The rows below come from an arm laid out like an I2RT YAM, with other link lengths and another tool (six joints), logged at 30 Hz.
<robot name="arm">
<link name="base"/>
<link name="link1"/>
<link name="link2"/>
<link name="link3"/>
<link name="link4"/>
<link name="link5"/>
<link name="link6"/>
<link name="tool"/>
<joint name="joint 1" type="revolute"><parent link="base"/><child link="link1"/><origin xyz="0.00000 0.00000 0.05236" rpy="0.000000 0.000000 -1.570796"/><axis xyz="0 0 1"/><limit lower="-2.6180" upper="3.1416"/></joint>
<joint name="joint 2" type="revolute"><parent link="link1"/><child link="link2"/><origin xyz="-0.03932 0.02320 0.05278" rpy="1.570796 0.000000 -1.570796"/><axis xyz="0 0 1"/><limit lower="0.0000" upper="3.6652"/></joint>
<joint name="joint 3" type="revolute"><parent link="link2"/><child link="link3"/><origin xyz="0.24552 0.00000 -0.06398" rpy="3.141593 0.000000 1.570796"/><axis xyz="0 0 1"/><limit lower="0.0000" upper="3.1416"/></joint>
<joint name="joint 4" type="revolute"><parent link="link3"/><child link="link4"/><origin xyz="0.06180 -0.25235 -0.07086" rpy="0.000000 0.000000 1.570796"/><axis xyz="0 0 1"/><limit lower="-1.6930" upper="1.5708"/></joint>
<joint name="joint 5" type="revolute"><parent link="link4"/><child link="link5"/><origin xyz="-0.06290 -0.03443 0.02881" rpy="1.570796 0.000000 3.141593"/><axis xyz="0 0 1"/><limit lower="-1.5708" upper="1.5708"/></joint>
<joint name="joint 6" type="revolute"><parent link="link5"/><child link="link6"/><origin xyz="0.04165 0.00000 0.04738" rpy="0.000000 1.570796 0.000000"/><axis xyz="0 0 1"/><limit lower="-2.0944" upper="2.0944"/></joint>
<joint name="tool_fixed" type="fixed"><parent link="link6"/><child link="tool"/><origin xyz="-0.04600 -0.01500 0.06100" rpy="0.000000 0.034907 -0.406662"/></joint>
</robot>
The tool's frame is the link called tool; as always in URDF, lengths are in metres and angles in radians.
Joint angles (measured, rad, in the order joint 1, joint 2, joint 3, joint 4, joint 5, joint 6), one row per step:
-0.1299, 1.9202, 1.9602, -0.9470, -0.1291, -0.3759
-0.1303, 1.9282, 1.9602, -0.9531, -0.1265, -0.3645
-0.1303, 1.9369, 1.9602, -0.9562, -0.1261, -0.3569
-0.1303, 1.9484, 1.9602, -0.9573, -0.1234, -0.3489
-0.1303, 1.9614, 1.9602, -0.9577, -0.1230, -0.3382
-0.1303, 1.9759, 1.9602, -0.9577, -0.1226, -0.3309
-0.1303, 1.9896, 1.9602, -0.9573, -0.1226, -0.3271
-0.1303, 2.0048, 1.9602, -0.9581, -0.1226, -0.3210
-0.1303, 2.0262, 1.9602, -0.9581, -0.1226, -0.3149
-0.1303, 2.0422, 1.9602, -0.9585, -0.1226, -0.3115
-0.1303, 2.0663, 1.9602, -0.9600, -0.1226, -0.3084
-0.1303, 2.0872, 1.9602, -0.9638, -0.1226, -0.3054
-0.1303, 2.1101, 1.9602, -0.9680, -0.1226, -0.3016
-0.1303, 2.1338, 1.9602, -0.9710, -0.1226, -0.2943
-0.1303, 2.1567, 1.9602, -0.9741, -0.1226, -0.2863
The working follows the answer.
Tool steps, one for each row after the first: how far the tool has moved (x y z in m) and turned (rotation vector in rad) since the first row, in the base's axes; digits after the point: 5 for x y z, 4 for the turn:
0.00002, 0.00012, -0.00340, 0.0068, 0.0148, -0.0109
0.00062, 0.00036, -0.00690, 0.0126, 0.0269, -0.0172
0.00186, 0.00031, -0.01142, 0.0169, 0.0400, -0.0252
0.00336, 0.00059, -0.01646, 0.0246, 0.0539, -0.0341
0.00504, 0.00068, -0.02211, 0.0302, 0.0687, -0.0403
0.00661, 0.00066, -0.02745, 0.0340, 0.0821, -0.0435
0.00806, 0.00077, -0.03345, 0.0393, 0.0983, -0.0486
0.01014, 0.00079, -0.04190, 0.0450, 0.1199, -0.0539
0.01150, 0.00077, -0.04826, 0.0487, 0.1364, -0.0569
0.01321, 0.00070, -0.05791, 0.0530, 0.1620, -0.0599
0.01407, 0.00073, -0.06636, 0.0572, 0.1867, -0.0628
0.01481, 0.00082, -0.07561, 0.0619, 0.2139, -0.0665
0.01560, 0.00107, -0.08514, 0.0683, 0.2409, -0.0732
0.01612, 0.00139, -0.09435, 0.0749, 0.2672, -0.0806

Tool pose at each row, in the base's axes (x y z in m, rotation vector in rad; rounded; the steps above come from the unrounded poses):
0.41052, -0.02570, 0.23991, 2.6313, 0.9670, 0.9979
0.41054, -0.02558, 0.23651, 2.6503, 0.9530, 0.9824
0.41114, -0.02533, 0.23301, 2.6653, 0.9452, 0.9704
0.41238, -0.02539, 0.22850, 2.6802, 0.9354, 0.9554
0.41388, -0.02511, 0.22345, 2.6984, 0.9236, 0.9418
0.41556, -0.02502, 0.21781, 2.7150, 0.9162, 0.9260
0.41713, -0.02504, 0.21246, 2.7283, 0.9132, 0.9111
0.41858, -0.02493, 0.20646, 2.7453, 0.9076, 0.8933
0.42066, -0.02491, 0.19801, 2.7663, 0.9025, 0.8687
0.42203, -0.02492, 0.19165, 2.7814, 0.9001, 0.8494
0.42373, -0.02500, 0.18200, 2.8032, 0.8992, 0.8186
0.42459, -0.02496, 0.17356, 2.8239, 0.8982, 0.7885
0.42533, -0.02488, 0.16430, 2.8466, 0.8961, 0.7550
0.42612, -0.02463, 0.15477, 2.8707, 0.8889, 0.7220
0.42664, -0.02431, 0.14556, 2.8943, 0.8803, 0.6894

